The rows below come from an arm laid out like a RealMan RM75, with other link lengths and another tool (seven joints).
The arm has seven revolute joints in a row. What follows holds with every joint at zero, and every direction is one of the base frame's. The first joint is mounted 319.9 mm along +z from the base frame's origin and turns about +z. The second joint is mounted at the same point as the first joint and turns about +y. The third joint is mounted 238.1 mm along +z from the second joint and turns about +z. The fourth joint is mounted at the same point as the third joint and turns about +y. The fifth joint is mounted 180.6 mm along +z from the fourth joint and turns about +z. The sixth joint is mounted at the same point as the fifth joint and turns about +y. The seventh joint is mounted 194.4 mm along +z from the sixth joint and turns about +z. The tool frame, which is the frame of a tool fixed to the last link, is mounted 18 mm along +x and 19 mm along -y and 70 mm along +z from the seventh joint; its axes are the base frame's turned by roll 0, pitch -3.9 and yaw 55.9 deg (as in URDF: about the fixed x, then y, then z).
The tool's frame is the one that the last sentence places.
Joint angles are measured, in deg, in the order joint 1, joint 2, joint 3, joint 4, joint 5, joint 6, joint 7. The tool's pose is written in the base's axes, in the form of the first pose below.
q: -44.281, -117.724, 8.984, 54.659, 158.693, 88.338, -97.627
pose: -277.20, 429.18, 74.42, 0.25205, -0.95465, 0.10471, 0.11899
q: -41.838, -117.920, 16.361, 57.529, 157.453, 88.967, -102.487
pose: -285.74, 420.04, 73.65, 0.23076, -0.95763, 0.09579, 0.14324
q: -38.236, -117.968, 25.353, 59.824, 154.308, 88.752, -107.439
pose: -292.90, 409.41, 68.65, 0.21094, -0.96002, 0.08902, 0.16106
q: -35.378, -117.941, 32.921, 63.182, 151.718, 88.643, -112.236
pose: -294.63, 403.63, 68.03, 0.20126, -0.95946, 0.08597, 0.17762
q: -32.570, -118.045, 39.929, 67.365, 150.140, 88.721, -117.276
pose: -295.86, 397.03, 67.55, 0.19273, -0.95784, 0.08190, 0.19669
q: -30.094, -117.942, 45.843, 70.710, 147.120, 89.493, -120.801
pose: -287.92, 389.45, 62.00, 0.18247, -0.95950, 0.08767, 0.19588
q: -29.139, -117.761, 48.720, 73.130, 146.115, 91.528, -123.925
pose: -282.34, 381.52, 58.94, 0.16887, -0.96256, 0.08343, 0.19492
